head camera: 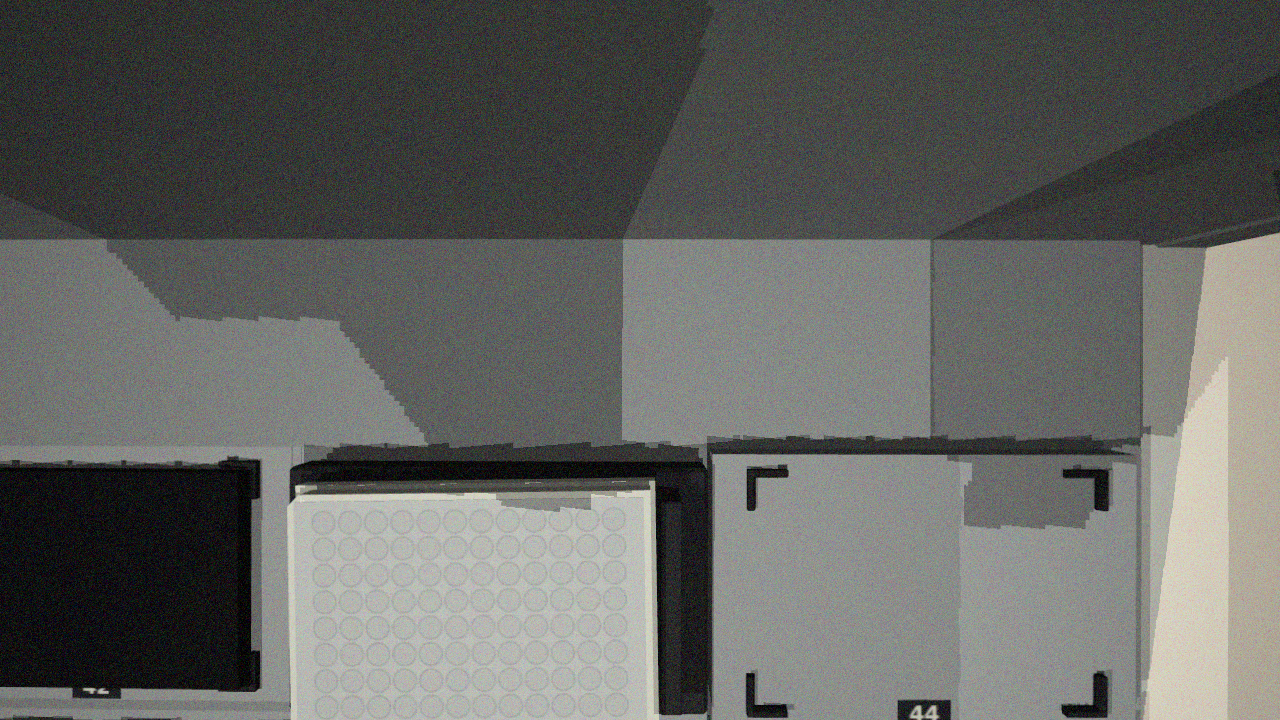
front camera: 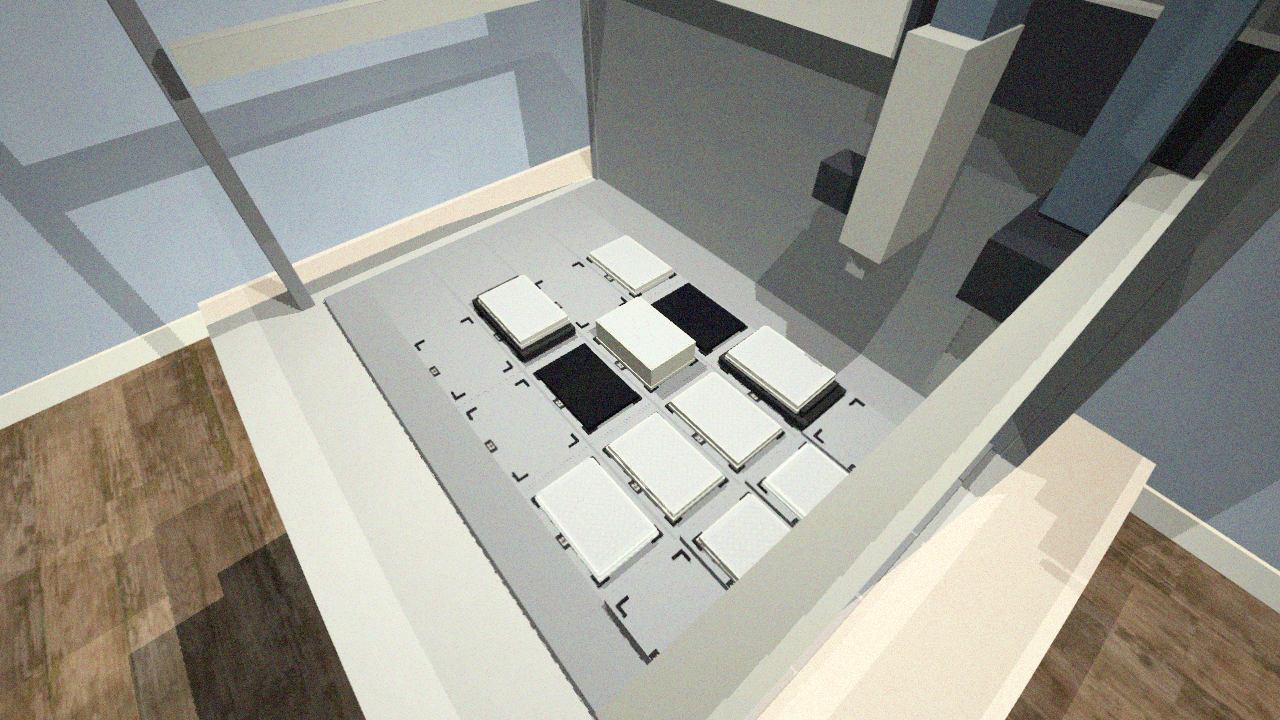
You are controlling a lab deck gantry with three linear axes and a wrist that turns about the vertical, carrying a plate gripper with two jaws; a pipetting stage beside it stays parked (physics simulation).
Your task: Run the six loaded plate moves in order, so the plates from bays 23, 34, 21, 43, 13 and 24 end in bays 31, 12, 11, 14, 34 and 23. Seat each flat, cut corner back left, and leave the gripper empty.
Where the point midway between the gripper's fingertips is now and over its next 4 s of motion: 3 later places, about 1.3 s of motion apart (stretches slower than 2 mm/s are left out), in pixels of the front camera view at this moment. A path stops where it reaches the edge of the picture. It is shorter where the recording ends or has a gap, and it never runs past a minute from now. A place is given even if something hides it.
My gripper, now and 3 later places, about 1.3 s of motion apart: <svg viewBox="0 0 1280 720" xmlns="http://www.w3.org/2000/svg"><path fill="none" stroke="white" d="M963 373L753 348L668 393L666 428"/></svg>
